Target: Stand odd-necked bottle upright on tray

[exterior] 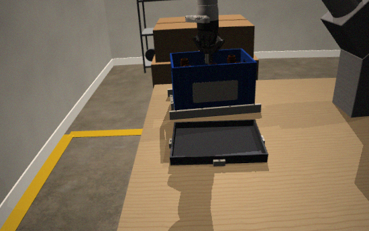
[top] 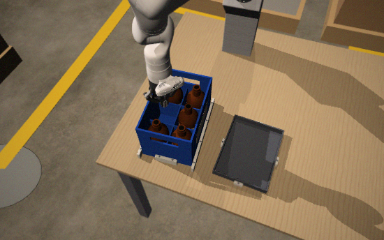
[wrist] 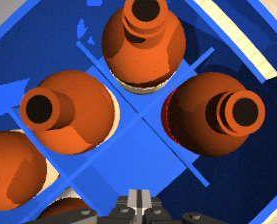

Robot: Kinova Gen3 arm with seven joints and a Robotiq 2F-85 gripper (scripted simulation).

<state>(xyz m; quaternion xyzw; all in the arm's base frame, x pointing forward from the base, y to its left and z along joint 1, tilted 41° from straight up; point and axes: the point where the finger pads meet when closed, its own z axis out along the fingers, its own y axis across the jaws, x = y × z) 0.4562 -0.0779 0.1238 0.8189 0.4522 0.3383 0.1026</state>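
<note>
Right now my hand is 7 cm above the blue crate, 4 cm to the right of it and 1 cm past it. Round my hand: dark grey tray (31 cm to the left, 14 cm below, 6 cm behind).
</note>
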